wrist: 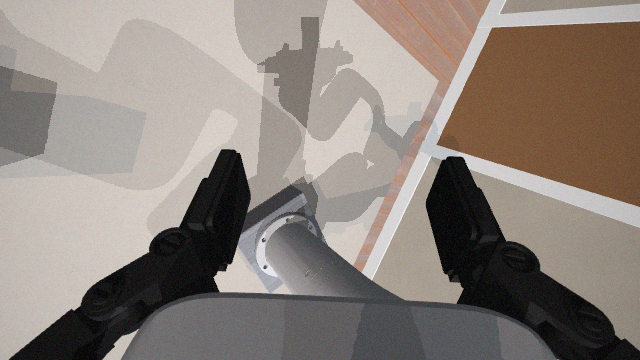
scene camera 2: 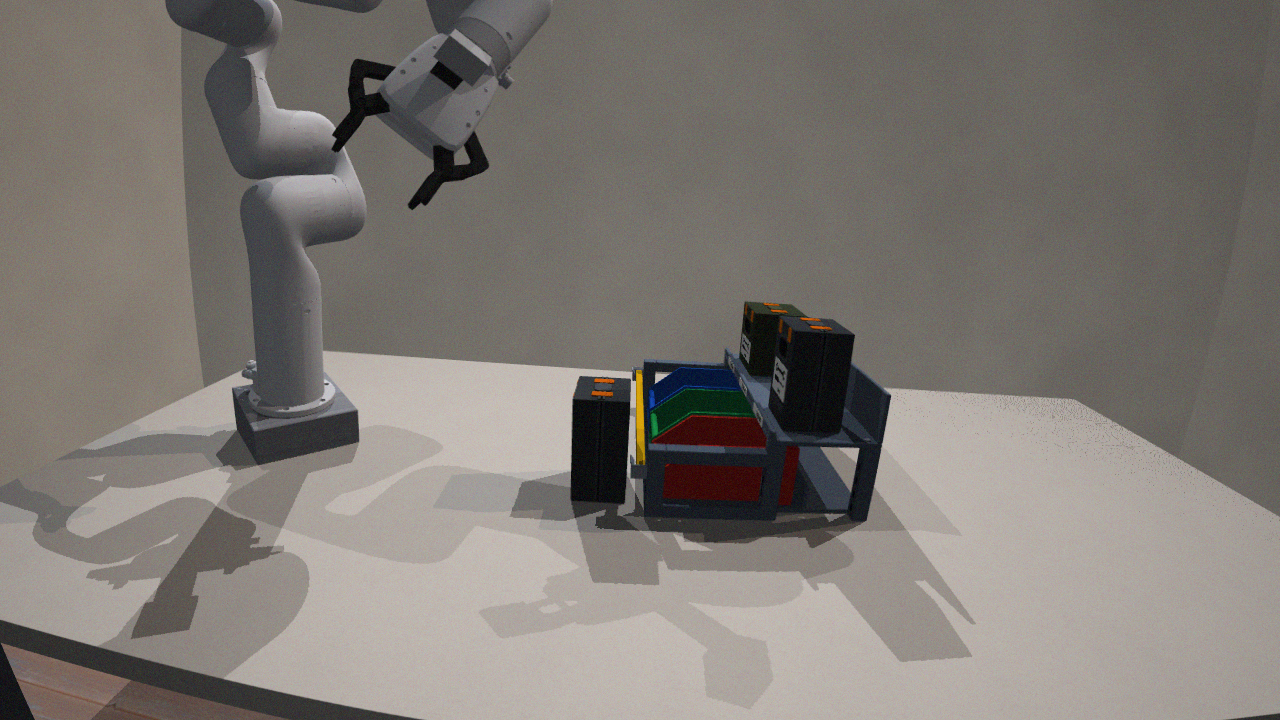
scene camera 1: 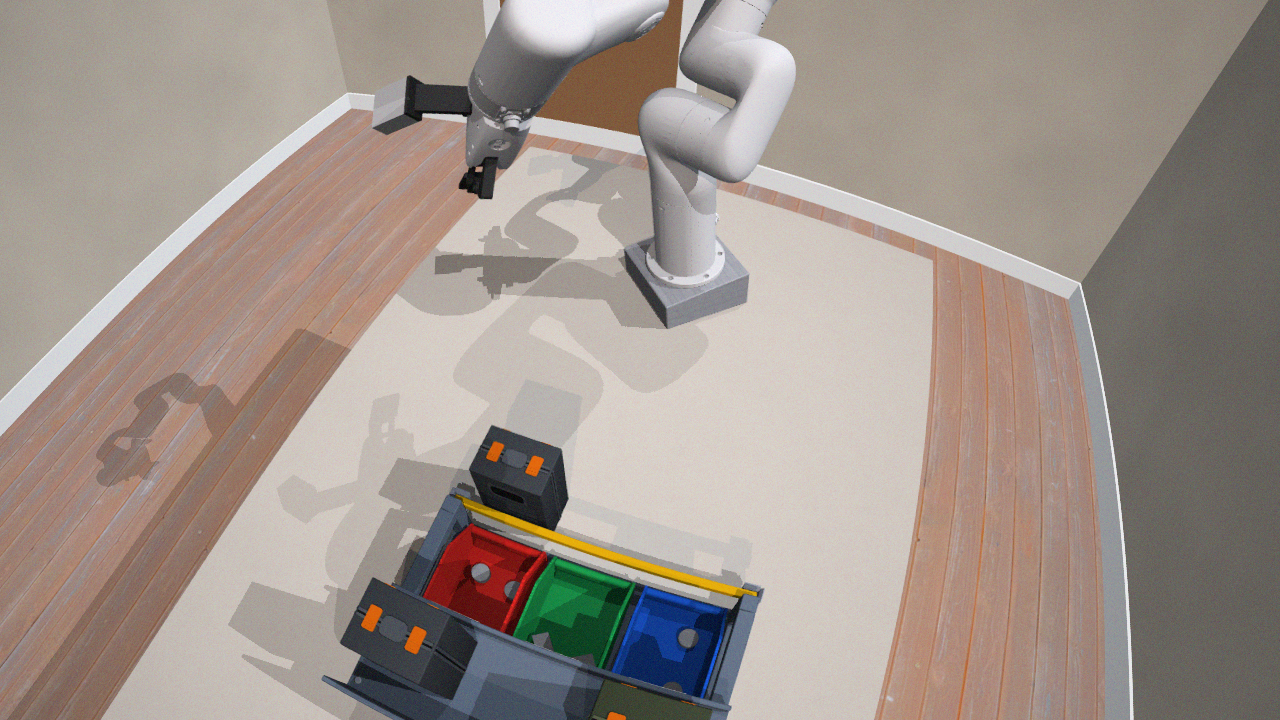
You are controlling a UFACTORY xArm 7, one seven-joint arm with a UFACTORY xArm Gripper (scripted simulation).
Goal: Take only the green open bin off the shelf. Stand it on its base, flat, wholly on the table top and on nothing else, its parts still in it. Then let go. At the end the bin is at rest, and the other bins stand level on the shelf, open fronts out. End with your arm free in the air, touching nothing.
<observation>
I see my gripper, a green open bin, a black case, a blue bin, a yellow bar and a red bin.
My gripper is seen too in the wrist view and in scene camera 1.
</observation>
